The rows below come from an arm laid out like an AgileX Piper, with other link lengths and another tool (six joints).
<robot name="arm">
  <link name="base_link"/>
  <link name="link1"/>
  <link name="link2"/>
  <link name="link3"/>
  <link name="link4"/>
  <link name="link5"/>
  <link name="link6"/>
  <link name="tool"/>
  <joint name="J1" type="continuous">
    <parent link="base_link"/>
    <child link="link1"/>
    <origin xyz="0 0 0.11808"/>
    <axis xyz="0 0 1"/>
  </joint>
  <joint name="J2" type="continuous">
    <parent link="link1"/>
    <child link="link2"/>
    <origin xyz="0 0 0" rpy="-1.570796 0 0"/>
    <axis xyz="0 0 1"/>
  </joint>
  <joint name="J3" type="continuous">
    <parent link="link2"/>
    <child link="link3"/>
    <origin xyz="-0.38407 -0.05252 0" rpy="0 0 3.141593"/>
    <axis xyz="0 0 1"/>
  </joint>
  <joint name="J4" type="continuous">
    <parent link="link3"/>
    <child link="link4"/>
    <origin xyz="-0.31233 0.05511 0" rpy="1.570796 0 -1.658"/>
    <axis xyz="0 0 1"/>
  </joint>
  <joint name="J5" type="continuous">
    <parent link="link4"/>
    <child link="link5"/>
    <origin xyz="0 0 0" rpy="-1.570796 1.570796 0"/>
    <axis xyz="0 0 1"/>
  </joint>
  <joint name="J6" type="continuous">
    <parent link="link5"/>
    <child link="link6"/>
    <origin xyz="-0.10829 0 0" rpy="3.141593 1.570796 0"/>
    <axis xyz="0 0 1"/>
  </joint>
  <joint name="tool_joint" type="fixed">
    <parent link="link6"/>
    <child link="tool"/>
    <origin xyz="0.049 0.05 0.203" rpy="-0.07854 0 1.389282"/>
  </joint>
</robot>
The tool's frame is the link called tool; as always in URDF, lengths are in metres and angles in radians. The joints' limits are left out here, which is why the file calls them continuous.
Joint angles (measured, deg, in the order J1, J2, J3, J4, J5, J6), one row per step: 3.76, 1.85, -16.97, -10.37, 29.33, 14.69; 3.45, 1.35, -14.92, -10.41, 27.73, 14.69; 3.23, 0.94, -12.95, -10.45, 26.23, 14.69; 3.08, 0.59, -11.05, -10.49, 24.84, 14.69; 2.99, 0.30, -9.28, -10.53, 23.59, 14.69; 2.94, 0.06, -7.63, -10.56, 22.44, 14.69; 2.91, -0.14, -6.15, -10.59, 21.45, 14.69; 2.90, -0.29, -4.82, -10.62, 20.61, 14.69; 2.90, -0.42, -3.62, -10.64, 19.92, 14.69; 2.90, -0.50, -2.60, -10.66, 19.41, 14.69; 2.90, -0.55, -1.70, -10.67, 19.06, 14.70; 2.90, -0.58, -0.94, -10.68, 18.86, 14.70; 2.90, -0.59, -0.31, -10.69, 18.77, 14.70
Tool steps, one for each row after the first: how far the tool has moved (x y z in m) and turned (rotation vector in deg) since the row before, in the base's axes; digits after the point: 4 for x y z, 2 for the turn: 0.0030, 0.0002, -0.0109, -0.13, -0.03, -0.05; 0.0028, 0.0004, -0.0110, -0.13, 0.08, 0.03; 0.0025, 0.0006, -0.0112, -0.12, 0.18, 0.08; 0.0021, 0.0007, -0.0108, -0.11, 0.25, 0.12; 0.0019, 0.0008, -0.0104, -0.09, 0.28, 0.15; 0.0014, 0.0007, -0.0096, -0.08, 0.30, 0.14; 0.0011, 0.0007, -0.0090, -0.08, 0.35, 0.14; 0.0007, 0.0006, -0.0086, -0.06, 0.39, 0.12; 0.0004, 0.0004, -0.0078, -0.06, 0.44, 0.09; 0.0000, 0.0003, -0.0075, -0.03, 0.50, 0.06; -0.0002, 0.0001, -0.0068, -0.04, 0.53, 0.04; -0.0004, 0.0000, -0.0061, -0.04, 0.53, 0.02
